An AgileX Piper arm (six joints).
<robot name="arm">
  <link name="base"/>
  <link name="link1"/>
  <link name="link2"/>
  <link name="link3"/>
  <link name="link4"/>
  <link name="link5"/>
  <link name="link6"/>
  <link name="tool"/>
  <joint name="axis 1" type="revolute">
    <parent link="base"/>
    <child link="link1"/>
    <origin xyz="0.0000 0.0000 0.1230" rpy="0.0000 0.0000 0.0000"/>
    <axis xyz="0 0 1"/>
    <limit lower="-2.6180" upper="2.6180"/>
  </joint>
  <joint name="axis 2" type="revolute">
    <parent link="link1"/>
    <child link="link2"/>
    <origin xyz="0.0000 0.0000 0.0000" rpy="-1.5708 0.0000 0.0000"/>
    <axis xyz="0 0 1"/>
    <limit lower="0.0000" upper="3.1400"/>
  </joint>
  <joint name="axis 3" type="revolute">
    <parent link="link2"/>
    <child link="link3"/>
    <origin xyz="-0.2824 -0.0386 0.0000" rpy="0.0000 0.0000 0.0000"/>
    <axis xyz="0 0 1"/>
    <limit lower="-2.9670" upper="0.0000"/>
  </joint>
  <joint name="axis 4" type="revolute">
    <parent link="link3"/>
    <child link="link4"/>
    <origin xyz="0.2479 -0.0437 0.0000" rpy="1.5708 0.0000 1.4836"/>
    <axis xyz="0 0 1"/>
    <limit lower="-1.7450" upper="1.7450"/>
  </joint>
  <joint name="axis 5" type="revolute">
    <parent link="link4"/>
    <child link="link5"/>
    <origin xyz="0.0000 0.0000 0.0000" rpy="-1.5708 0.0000 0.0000"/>
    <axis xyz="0 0 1"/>
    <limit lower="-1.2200" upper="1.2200"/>
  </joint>
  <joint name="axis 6" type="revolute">
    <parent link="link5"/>
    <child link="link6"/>
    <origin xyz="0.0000 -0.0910 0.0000" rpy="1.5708 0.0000 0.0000"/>
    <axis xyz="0 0 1"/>
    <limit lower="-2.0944" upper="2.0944"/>
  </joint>
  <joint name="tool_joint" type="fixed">
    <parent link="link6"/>
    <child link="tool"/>
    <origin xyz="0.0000 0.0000 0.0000" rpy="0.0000 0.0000 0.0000"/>
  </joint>
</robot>
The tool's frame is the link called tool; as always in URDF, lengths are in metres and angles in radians.
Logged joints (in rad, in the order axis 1, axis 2, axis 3, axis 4, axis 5, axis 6), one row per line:
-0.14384, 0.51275, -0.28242, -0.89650, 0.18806, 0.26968
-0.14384, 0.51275, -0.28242, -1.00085, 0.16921, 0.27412
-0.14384, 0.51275, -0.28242, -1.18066, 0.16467, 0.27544
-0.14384, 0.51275, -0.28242, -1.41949, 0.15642, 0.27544
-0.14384, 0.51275, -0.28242, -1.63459, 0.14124, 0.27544
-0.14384, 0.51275, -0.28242, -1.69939, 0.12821, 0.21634
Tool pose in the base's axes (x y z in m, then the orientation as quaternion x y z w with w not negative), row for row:
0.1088, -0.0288, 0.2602, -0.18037, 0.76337, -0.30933, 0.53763
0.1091, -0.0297, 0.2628, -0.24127, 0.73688, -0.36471, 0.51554
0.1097, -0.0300, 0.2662, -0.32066, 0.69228, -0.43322, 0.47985
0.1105, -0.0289, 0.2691, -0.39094, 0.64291, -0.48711, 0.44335
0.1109, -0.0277, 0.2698, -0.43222, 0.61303, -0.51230, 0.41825
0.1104, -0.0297, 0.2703, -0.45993, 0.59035, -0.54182, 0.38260
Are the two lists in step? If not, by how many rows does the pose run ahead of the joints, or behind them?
The pose runs 1 row ahead of the joints: the pose in row i belongs to the joints in row i + 1.
